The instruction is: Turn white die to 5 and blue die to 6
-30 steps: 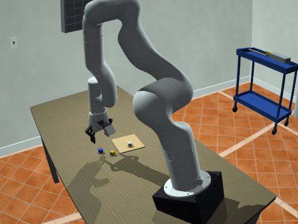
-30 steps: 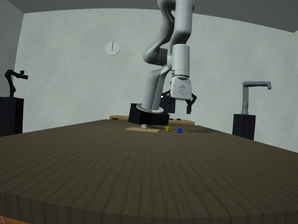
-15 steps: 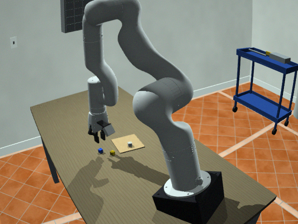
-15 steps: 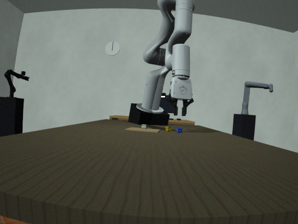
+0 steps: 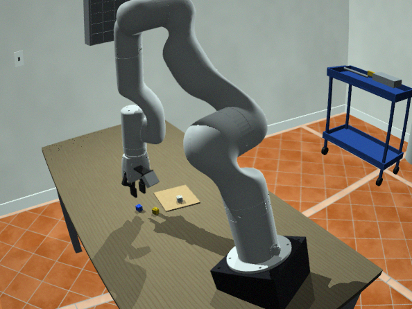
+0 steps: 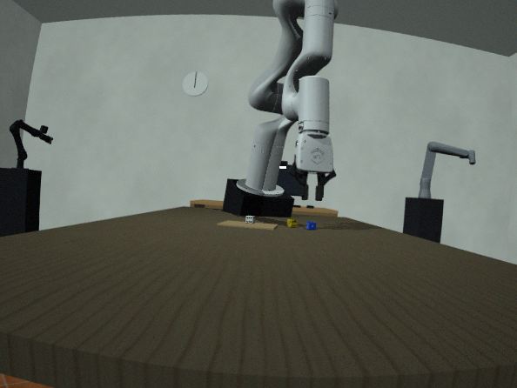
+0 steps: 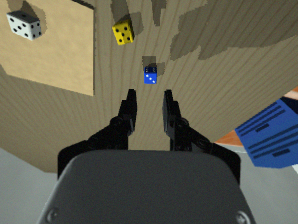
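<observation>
My hand is 1 cm short of the blue die and 9 cm above it. Round my hand: white die (5 cm behind, 15 cm to the right, 8 cm below); then tan mat (2 cm behind, 16 cm to the right, 9 cm below); then yellow die (5 cm behind, 4 cm to the right, 9 cm below).
</observation>
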